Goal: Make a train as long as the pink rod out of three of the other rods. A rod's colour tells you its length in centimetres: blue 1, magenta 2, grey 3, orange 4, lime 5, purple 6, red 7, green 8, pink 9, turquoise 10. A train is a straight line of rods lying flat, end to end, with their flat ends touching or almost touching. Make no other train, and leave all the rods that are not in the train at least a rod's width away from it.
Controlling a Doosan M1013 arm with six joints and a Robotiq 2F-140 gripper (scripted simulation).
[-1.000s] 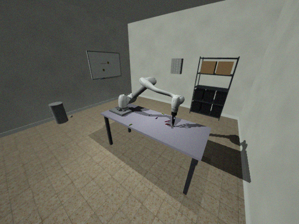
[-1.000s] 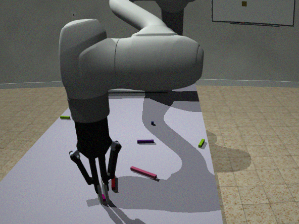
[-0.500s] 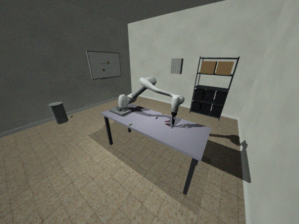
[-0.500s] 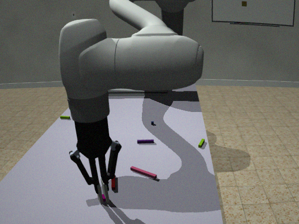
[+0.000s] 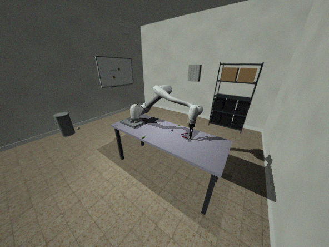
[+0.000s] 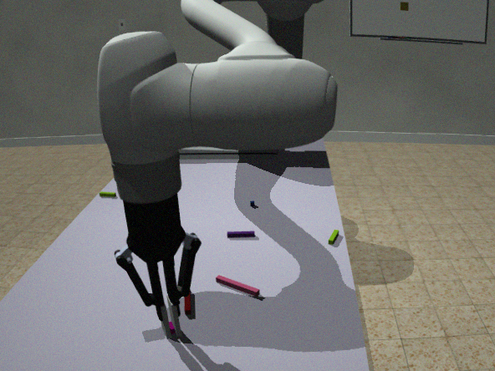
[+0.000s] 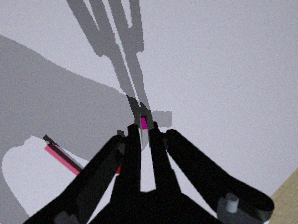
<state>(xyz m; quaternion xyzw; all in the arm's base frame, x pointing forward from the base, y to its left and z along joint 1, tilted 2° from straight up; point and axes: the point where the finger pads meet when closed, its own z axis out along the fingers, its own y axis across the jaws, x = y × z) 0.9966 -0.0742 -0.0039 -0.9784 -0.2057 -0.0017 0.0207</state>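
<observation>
The blue rod is 47 cm behind my hand, 14 cm to the left of it and 3 cm below it. From my hand the other things lie so: magenta rod 3 cm below; then red rod 8 cm behind, 3 cm below, 2 cm to the left; then pink rod 12 cm behind, 11 cm to the left, 3 cm below.
</observation>
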